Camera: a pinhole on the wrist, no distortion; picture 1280 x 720 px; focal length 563.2 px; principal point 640.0 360.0 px. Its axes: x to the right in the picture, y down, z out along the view. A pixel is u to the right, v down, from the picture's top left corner.
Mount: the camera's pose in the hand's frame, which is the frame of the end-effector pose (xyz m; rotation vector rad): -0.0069 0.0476 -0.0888 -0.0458 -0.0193 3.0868
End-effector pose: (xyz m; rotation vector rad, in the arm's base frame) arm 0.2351 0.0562 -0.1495 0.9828 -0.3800 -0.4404
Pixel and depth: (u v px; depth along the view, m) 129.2 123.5 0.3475
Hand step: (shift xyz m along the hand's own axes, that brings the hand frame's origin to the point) 0.3051 0.1720 0.2697
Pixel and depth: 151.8 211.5 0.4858
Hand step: 0.4058 0.1468 0.4108
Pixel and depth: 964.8 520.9 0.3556
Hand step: -0.2277 -0.0468 0.2593
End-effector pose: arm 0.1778 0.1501 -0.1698 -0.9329 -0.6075 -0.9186
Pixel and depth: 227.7 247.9 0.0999
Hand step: 0.0642 0.0623 0.0135
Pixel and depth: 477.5 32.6 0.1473
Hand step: 0.0357 0.1291 0.0608
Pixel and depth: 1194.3 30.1 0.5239
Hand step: -0.5206 0.3760 0.4238
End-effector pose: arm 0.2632 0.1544 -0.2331 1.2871 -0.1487 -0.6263
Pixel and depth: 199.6 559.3 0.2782
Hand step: 0.1965 -0.0658 0.1943
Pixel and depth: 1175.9 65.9 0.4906
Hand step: -0.4737 0.3231 0.3913
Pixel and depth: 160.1 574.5 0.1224
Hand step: 0.0910 -0.0061 0.0360
